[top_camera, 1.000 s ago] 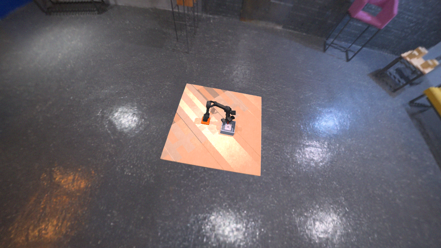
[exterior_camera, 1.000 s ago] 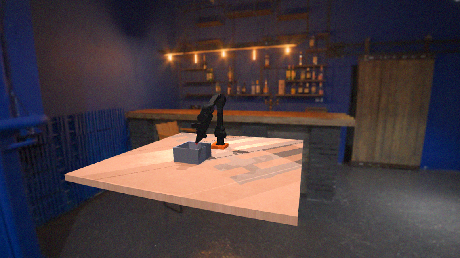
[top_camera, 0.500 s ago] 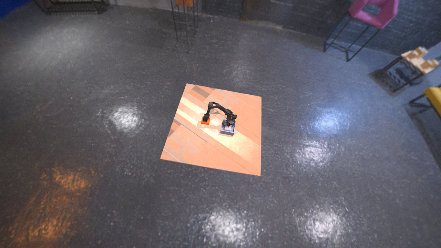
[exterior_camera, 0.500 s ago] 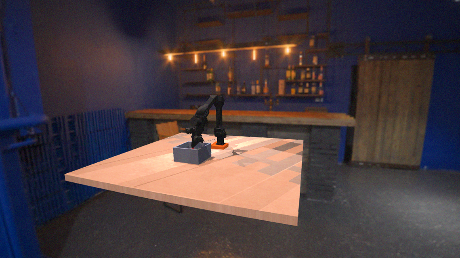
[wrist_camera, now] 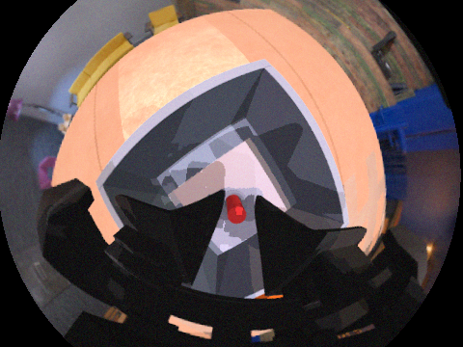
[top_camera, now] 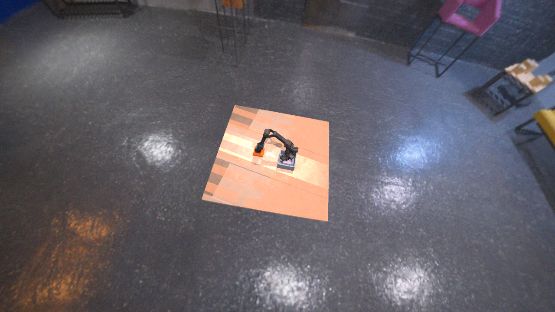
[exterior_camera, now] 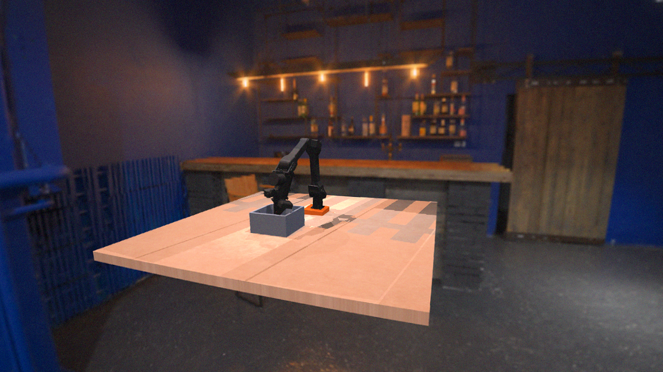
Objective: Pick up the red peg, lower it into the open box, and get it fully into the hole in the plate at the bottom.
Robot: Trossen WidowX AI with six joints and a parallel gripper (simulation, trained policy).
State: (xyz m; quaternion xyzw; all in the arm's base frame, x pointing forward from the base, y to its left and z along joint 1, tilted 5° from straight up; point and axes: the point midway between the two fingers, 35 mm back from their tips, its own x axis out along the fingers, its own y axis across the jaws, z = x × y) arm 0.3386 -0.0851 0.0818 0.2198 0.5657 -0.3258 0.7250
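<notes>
The red peg is 20 mm below my gripper tip and 10 mm to the left of it. The rest, counted from my gripper tip: pale plate (20 mm below, 10 mm to the left); then grey-blue box (40 mm below, 10 mm to the left).
</notes>
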